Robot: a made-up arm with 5 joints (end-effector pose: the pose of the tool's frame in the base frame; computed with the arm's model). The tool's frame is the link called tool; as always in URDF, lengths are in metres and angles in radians. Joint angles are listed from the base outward.
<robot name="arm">
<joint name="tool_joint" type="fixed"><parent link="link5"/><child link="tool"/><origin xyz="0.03 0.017 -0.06" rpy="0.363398 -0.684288 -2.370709"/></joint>
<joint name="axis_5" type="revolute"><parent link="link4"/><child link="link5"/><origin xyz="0.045 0.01 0.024" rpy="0 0 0"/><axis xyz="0 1 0"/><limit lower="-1.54" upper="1.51" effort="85" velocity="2.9"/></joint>
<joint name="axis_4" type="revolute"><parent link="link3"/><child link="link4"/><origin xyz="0.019 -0.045 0.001" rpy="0 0 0"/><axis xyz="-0.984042 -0.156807 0.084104"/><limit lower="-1.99" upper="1.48" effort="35" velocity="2.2"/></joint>
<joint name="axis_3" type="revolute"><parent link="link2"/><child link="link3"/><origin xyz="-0.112 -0.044 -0.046" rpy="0 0 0"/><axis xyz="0.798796 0.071 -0.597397"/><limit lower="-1.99" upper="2.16" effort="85" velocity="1"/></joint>
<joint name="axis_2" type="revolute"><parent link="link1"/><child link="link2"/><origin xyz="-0.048 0.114 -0.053" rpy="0 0 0"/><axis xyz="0 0 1"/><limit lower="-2.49" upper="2.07" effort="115" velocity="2.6"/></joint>
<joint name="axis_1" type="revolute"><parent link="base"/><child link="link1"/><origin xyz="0.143 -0.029 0.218" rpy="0 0 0"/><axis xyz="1 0 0"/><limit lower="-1.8" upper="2.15" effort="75" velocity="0.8"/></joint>
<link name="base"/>
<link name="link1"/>
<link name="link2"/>
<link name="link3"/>
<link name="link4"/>
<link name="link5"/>
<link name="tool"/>
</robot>
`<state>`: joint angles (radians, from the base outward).
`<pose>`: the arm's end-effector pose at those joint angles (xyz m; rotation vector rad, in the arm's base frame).
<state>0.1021 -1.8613 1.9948 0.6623 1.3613</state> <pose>0.1145 0.2056 0.1065 -0.8690 -2.1454 1.7184</pose>
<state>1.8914 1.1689 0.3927 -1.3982 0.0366</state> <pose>0.1472 0.0456 0.3140 1.0743 1.4762 0.2332</pose>
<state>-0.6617 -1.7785 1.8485 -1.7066 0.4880</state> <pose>0.0213 0.0592 -0.0282 2.7995 -0.1491 -0.7306</pose>
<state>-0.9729 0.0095 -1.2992 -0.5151 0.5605</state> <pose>0.0365 -0.0872 0.0766 -2.0340 -1.7047 -0.4480</pose>
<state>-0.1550 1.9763 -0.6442 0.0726 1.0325</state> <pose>0.1845 0.0233 0.0888 -0.3136 -1.7680 0.2907</pose>
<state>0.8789 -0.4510 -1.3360 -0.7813 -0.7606</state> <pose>0.1043 0.1512 0.2605 0.3031 -0.2641 -2.2621</pose>
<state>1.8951 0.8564 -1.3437 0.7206 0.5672</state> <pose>0.1191 0.0462 0.3114 0.5989 -1.3729 -2.4729</pose>
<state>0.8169 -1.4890 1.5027 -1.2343 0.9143</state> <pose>0.0153 0.1916 0.2860 -1.7578 -1.4100 1.2098</pose>
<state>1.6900 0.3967 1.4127 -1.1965 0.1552</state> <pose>0.0820 0.1055 0.2482 0.7691 2.8712 0.4469</pose>
